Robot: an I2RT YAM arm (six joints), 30 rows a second.
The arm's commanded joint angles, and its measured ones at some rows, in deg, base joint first. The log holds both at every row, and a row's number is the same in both.
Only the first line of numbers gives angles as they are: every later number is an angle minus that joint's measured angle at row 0.
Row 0, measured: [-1.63 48.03 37.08 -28.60 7.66 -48.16]
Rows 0 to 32, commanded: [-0.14 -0.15 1.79 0.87 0.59 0.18]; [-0.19 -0.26 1.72 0.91 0.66 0.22]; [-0.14 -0.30 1.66 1.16 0.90 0.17]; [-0.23 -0.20 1.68 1.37 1.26 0.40]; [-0.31 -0.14 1.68 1.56 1.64 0.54]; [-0.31 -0.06 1.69 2.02 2.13 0.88]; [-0.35 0.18 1.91 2.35 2.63 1.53]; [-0.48 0.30 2.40 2.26 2.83 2.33]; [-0.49 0.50 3.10 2.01 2.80 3.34]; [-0.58 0.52 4.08 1.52 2.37 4.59]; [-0.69 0.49 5.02 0.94 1.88 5.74]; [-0.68 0.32 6.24 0.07 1.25 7.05]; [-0.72 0.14 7.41 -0.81 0.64 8.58]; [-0.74 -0.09 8.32 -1.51 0.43 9.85]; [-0.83 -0.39 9.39 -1.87 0.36 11.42]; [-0.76 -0.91 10.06 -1.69 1.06 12.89]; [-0.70 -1.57 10.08 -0.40 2.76 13.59]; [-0.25 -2.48 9.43 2.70 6.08 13.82]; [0.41 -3.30 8.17 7.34 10.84 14.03]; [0.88 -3.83 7.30 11.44 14.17 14.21]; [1.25 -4.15 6.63 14.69 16.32 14.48]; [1.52 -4.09 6.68 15.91 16.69 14.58]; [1.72 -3.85 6.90 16.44 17.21 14.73]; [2.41 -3.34 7.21 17.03 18.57 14.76]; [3.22 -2.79 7.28 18.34 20.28 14.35]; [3.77 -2.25 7.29 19.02 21.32 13.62]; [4.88 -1.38 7.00 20.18 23.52 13.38]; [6.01 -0.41 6.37 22.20 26.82 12.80]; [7.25 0.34 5.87 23.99 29.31 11.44]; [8.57 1.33 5.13 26.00 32.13 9.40]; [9.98 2.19 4.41 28.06 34.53 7.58]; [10.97 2.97 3.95 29.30 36.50 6.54]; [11.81 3.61 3.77 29.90 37.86 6.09]
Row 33, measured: [9.64 2.34 5.05 23.52 29.07 9.51]
